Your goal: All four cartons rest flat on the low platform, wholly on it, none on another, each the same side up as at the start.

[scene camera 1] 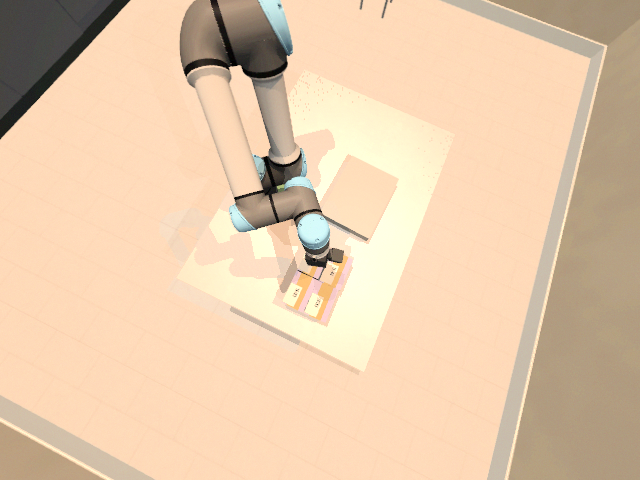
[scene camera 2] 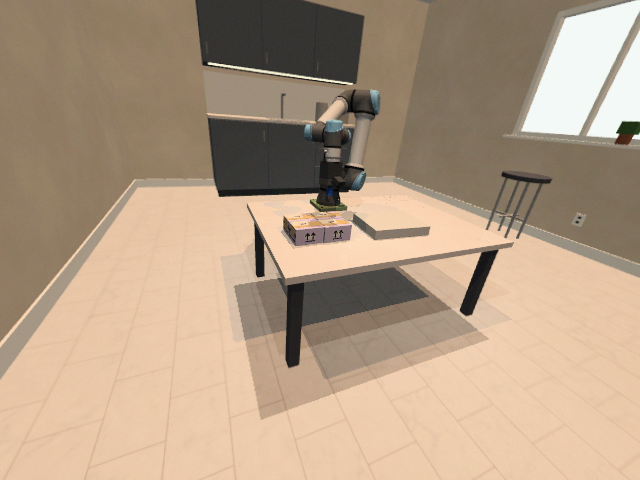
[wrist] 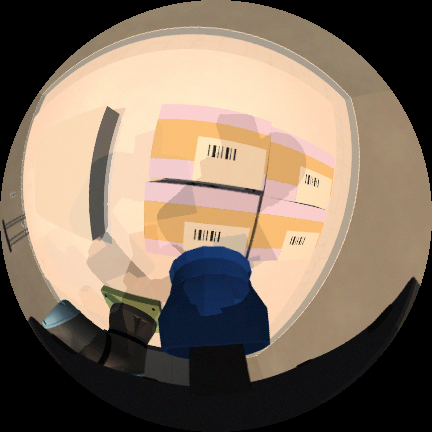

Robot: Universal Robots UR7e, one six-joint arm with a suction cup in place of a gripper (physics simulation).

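Where they show: hand, tool point: (scene camera 2: 329, 194) (wrist: 210, 279); arm's base, link origin: (scene camera 2: 328, 202) (wrist: 132, 317).
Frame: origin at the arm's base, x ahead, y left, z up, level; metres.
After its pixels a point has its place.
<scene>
Four pink and orange cartons with barcode labels stand flat on the table in a two-by-two block. One (scene camera 1: 339, 273) @[x 0.434, y -0.239, z 0.052 m] (scene camera 2: 337, 233) @[x 0.465, y -0.240, z 0.017 m] (wrist: 172, 140) @[x 0.420, y -0.185, z 0.052 m] is nearest the platform on the side away from the robot base. Another (wrist: 165, 217) @[x 0.333, y -0.177, z 0.052 m] beside it is partly hidden by the wrist in scene camera 1. The other two are the front right carton (scene camera 1: 325, 293) @[x 0.405, y -0.330, z 0.052 m] (scene camera 2: 310, 236) @[x 0.444, y -0.366, z 0.013 m] (wrist: 285, 160) @[x 0.407, y -0.321, z 0.052 m] and the front left carton (scene camera 1: 305, 282) @[x 0.317, y -0.314, z 0.052 m] (wrist: 265, 230) @[x 0.314, y -0.301, z 0.052 m]. The low platform (scene camera 1: 361, 198) @[x 0.435, y 0.113, z 0.024 m] (scene camera 2: 398, 225) @[x 0.504, y 0.102, z 0.024 m] (wrist: 100, 185) @[x 0.374, y -0.029, z -0.012 m] bears no carton. My blue suction cup (scene camera 2: 329, 191) (wrist: 210, 257) is open, above the block, holding nothing.
The table (scene camera 1: 392, 289) @[x 0.679, y -0.224, z -0.024 m] (scene camera 2: 444, 245) @[x 0.690, y 0.231, z -0.024 m] carries the block, the platform and the arm's green base plate (scene camera 2: 328, 206) @[x 0.078, y -0.047, z 0.001 m] (wrist: 132, 298) @[x 0.097, y -0.035, z -0.009 m]. Narrow dark gaps run between some cartons. A stool (scene camera 2: 526, 177) stands on the floor beyond the table.
</scene>
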